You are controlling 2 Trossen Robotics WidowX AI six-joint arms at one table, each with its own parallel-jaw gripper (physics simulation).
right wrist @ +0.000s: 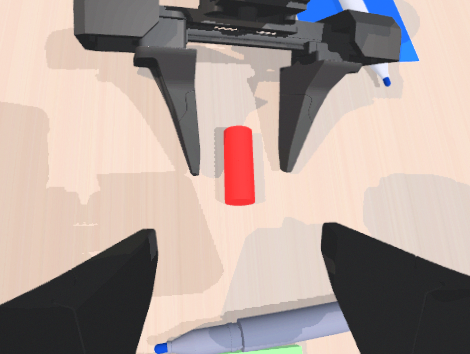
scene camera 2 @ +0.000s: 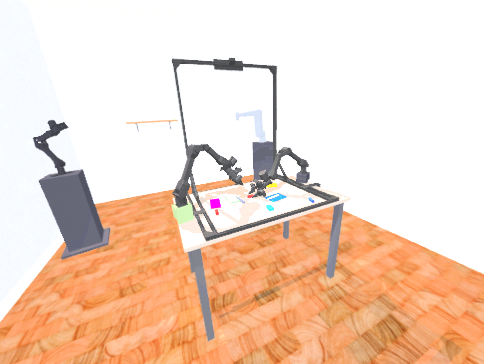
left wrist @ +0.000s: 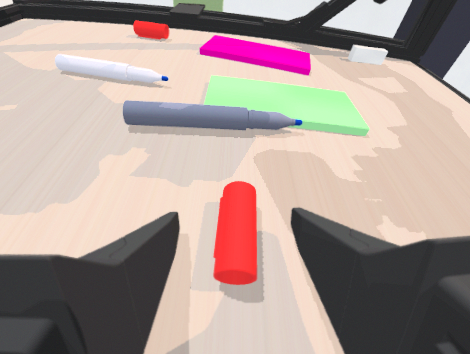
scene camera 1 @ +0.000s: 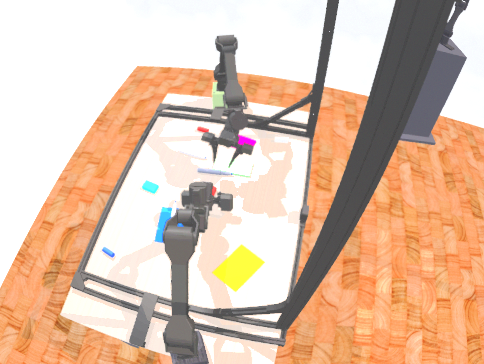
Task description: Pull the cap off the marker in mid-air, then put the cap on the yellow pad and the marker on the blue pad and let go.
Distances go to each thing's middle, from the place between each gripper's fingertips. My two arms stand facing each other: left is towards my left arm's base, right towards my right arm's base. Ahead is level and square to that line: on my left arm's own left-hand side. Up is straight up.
Scene:
The green pad (left wrist: 325, 110) lies 130 mm to the right of my left hand, 70 mm behind it and 10 mm below it. Round my left hand: magenta pad (left wrist: 260, 54): 280 mm to the right, 70 mm behind, 10 mm below.
I see my right gripper 100 mm above the green pad, 80 mm to the left of it and 30 mm past it. The rest, counted from my right hand: magenta pad: 230 mm to the right, 100 mm below, 40 mm behind.

